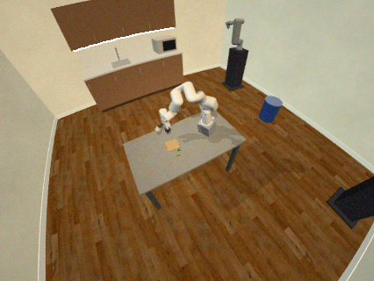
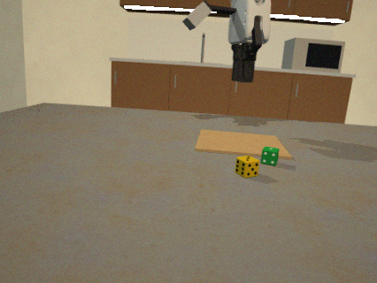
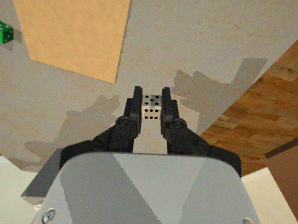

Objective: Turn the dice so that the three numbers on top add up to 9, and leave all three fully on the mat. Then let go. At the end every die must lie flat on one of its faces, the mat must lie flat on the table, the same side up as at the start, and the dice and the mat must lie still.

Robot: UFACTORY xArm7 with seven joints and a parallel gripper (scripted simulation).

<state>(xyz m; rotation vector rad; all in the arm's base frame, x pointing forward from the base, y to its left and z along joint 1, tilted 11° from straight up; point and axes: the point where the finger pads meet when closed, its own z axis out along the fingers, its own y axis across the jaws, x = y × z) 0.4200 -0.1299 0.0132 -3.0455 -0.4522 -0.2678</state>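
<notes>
Now: the tan mat 12 cm to the left of my hand and 12 cm below it. The rest, counted from my hand: white die (1 cm behind, 1 cm below); then green die (3 cm behind, 22 cm to the left, 11 cm below); then yellow die (1 cm ahead, 27 cm to the left, 11 cm below).
</notes>
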